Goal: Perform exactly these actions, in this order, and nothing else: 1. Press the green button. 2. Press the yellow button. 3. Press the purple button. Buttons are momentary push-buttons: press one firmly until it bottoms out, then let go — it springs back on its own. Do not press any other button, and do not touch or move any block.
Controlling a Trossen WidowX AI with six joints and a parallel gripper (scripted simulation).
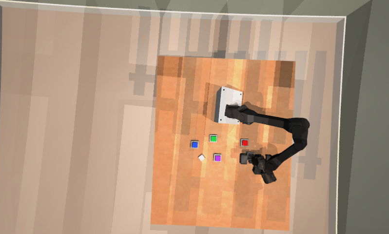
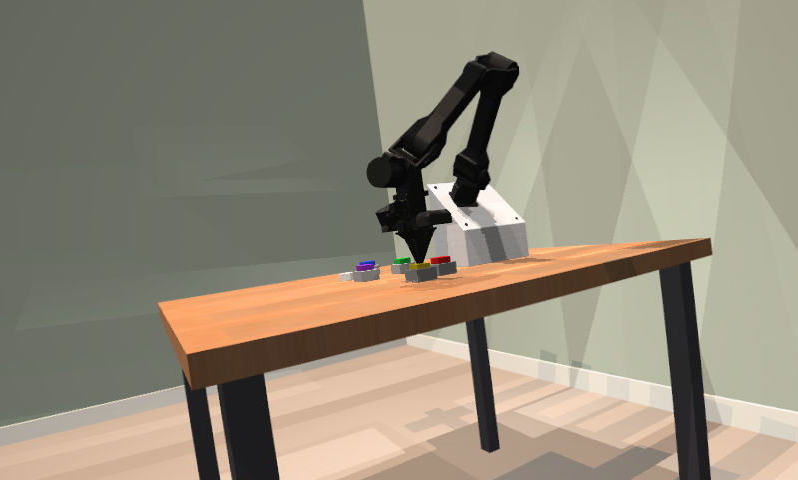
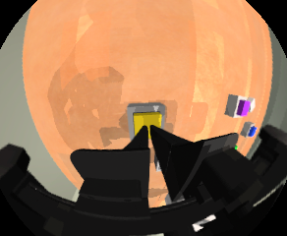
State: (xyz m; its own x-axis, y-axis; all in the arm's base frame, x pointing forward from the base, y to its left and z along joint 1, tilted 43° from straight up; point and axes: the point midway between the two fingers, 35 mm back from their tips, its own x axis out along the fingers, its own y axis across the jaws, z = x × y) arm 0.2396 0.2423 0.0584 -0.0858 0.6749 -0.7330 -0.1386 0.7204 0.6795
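Now: the yellow button 1 cm below my gripper tip. The rest, counted from my gripper tip: green button: 26 cm to the right, 7 cm behind; then purple button: 21 cm to the right, 5 cm ahead; then red button: 8 cm behind, 5 cm to the right.
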